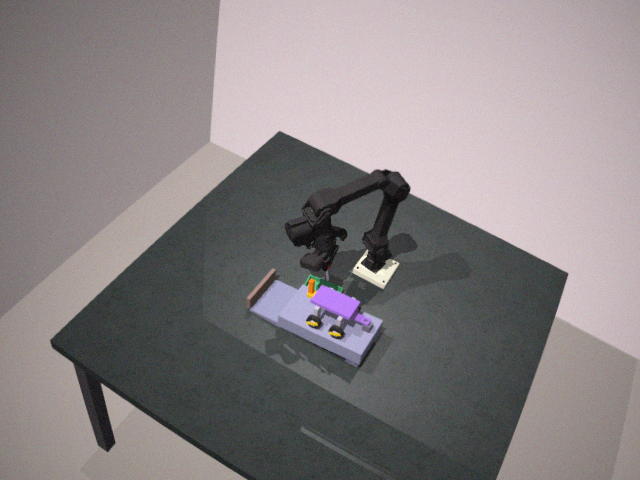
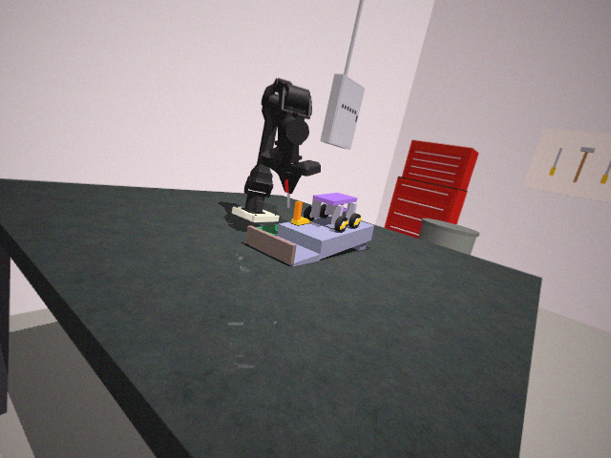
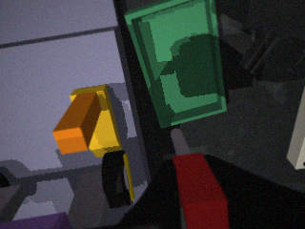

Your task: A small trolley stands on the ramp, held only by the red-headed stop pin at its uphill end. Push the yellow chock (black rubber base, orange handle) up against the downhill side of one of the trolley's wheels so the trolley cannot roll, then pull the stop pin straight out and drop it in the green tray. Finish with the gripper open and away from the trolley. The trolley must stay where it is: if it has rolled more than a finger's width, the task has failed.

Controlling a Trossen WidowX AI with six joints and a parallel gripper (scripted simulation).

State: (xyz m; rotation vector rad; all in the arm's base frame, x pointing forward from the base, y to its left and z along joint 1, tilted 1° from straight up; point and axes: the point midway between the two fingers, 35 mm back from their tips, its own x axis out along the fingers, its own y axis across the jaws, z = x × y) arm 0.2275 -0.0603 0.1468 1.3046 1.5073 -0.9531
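The red-headed stop pin lies right at my gripper tip. From my gripper tip the other things lie so: yellow chock (5 cm ahead, 2 cm to the left, 5 cm below); then green tray (2 cm behind, 1 cm to the right, 14 cm below); then trolley (9 cm ahead, 11 cm to the left, 3 cm below).
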